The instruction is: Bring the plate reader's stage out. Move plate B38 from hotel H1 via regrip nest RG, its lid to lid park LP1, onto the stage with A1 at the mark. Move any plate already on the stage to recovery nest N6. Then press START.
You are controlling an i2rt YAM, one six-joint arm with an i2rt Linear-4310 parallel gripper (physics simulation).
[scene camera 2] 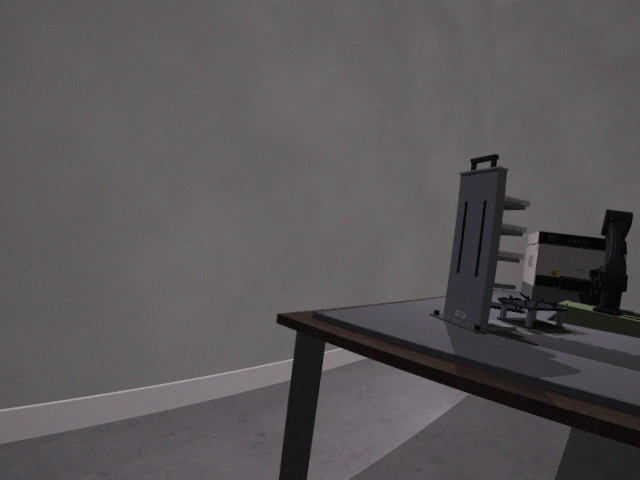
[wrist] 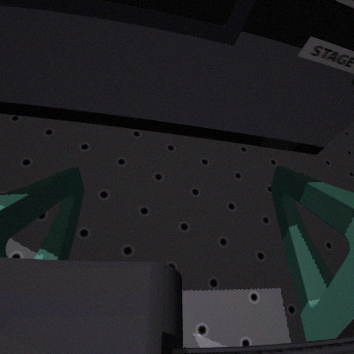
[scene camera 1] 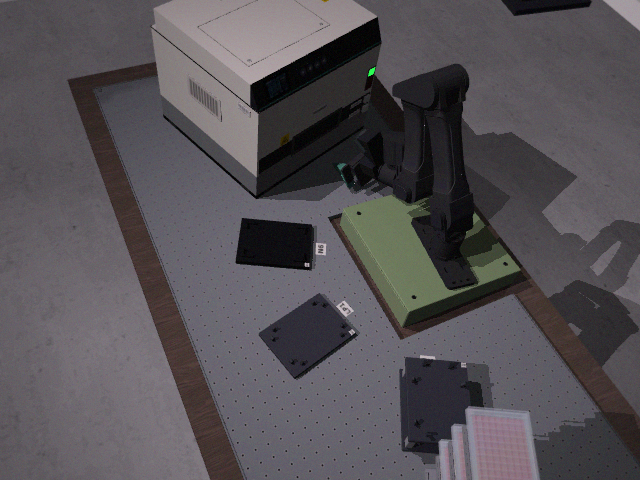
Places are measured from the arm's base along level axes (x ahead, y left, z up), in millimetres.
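Where they show: gripper, fingertip midpoint: (scene camera 2: 593,305) (wrist: 177,177) (scene camera 1: 347,153); arm's base, link origin: (scene camera 2: 607,312) (scene camera 1: 441,251).
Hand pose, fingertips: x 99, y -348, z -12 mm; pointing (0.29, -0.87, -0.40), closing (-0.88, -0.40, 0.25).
Observation:
Each offset is from my fingertips to the top centre of the thing. "spot": to the spot under its first point. Level surfaces: height alone.
The plate reader {160 mm ahead, 182 mm right, 295 mm up} (scene camera 1: 206,77) (scene camera 2: 568,260) stands at the back, with a green light on its front; no stage shows out of its front. In the wrist view, its lower front {spot: 38 mm ahead, 43 mm right, 5 mm up} (wrist: 150,85) and the STAGE label {spot: 42 mm back, 82 mm right, 51 mm up} (wrist: 332,54) are at the top. My gripper (scene camera 1: 348,176) (wrist: 177,177) is open and empty, low before the reader's front. Black nest N6 {248 mm ahead, 204 mm left, 17 mm down} (scene camera 1: 273,243) and grey lid park LP1 {247 mm ahead, 442 mm left, 15 mm down} (scene camera 1: 309,335) bear no plate. A raised nest {64 mm ahead, 665 mm left, 41 mm up} (scene camera 1: 439,395) (scene camera 2: 535,304), its label unreadable, is bare beside the hotel (scene camera 2: 473,232). Pink lidded plates {133 mm ahead, 837 mm left, 308 mm up} (scene camera 1: 501,446) sit in the hotel; B38 cannot be told apart.
The green arm base (scene camera 1: 382,253) (scene camera 2: 594,317) stands on the right side of the perforated table top {35 mm down} (scene camera 1: 206,248). A wooden edge (scene camera 1: 139,258) borders the table. The tall hotel stands beyond the raised nest, away from the reader.

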